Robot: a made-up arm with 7 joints.
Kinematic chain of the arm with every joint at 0, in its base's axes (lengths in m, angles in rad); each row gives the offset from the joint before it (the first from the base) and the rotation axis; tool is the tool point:
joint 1: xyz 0 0.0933 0 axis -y
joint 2: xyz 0 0.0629 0 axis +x
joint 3: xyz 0 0 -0.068 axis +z
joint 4: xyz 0 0 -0.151 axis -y
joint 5: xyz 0 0 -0.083 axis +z
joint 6: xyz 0 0 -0.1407 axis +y
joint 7: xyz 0 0 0 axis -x
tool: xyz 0 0 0
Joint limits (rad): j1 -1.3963..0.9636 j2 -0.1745..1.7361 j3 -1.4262..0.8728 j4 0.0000..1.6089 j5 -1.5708..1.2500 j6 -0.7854..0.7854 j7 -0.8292..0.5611
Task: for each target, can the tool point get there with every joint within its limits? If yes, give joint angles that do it. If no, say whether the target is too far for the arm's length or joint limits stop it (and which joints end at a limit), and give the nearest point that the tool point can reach.
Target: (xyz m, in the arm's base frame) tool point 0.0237 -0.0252 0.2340
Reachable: no: joint limits stop it (at a limit: joint 1, joint 2, joint 4) | nearest point 0.2399 -0.0332 0.0292 | short by 0.298 m
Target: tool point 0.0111 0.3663 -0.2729
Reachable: yes | joints -0.3803 1.3149 -1.0350 1.3574 -0.0641 0.1077 0.3224
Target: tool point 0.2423 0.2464 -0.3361
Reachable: yes | joints 0.3272 0.2731 -0.1629 0.5826 -0.7846 0.1903 0.4443
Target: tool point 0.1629 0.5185 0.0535
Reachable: yes | joints -0.3205 1.5683 0.6418 0.8772 -0.7365 -0.6121 0.4091
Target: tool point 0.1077 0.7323 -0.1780
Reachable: no: too far | nearest point 0.0778 0.5726 -0.1287 | short by 0.170 m
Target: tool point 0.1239 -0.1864 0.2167
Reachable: no: joint limits stop it (at a limit: joint 1, joint 2, joint 4) | nearest point 0.2196 -0.0583 0.0078 | short by 0.263 m
